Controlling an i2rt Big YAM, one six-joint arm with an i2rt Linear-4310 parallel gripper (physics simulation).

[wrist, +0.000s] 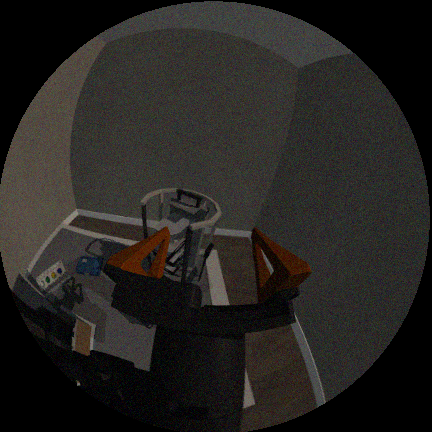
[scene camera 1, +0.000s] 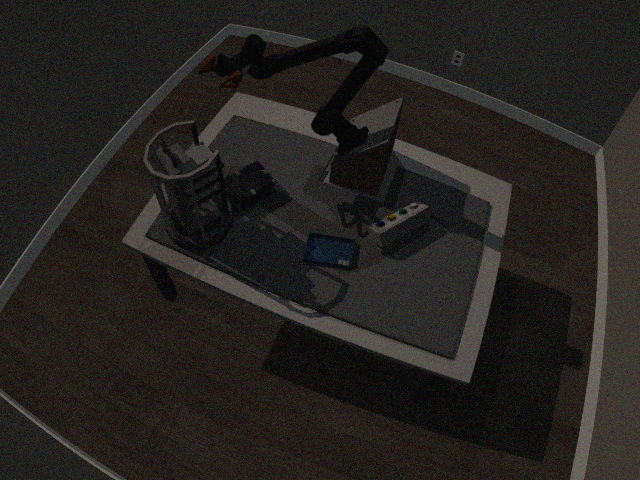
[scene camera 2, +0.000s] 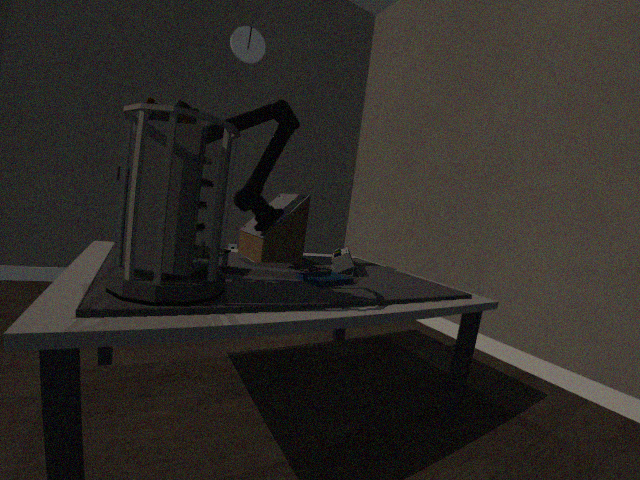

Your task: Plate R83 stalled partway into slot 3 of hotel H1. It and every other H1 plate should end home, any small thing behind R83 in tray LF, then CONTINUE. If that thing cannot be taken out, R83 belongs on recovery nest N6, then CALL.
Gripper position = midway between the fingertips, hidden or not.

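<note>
My gripper [scene camera 1: 209, 79] is open and there's nothing in it, and the wrist view shows you the gripper [wrist: 209, 231] too. I can also see a tall round slotted rack [scene camera 1: 197, 214].
</note>
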